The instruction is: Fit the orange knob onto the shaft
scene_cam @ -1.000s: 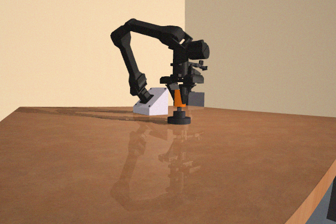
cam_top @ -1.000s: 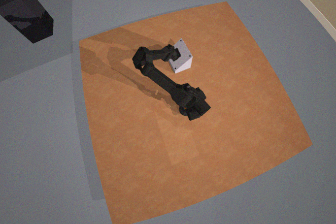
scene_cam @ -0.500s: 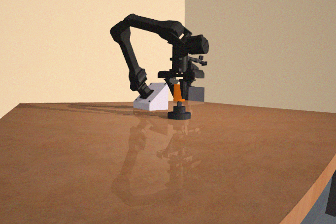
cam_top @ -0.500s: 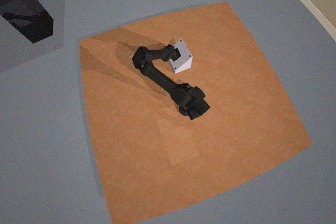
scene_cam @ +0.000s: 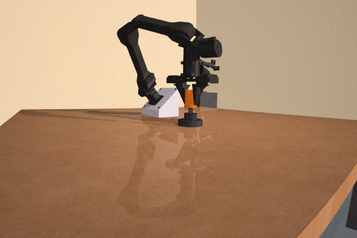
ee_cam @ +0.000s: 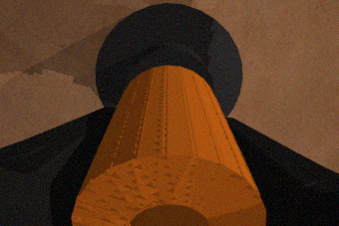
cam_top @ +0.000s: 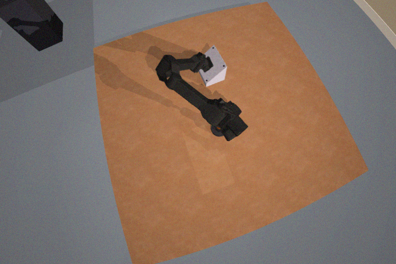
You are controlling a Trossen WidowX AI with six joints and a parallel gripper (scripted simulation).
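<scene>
Right now the orange knob is 2 cm above my gripper tip. The rest, counted from my gripper tip: dark round pedestal (4 cm below).
</scene>
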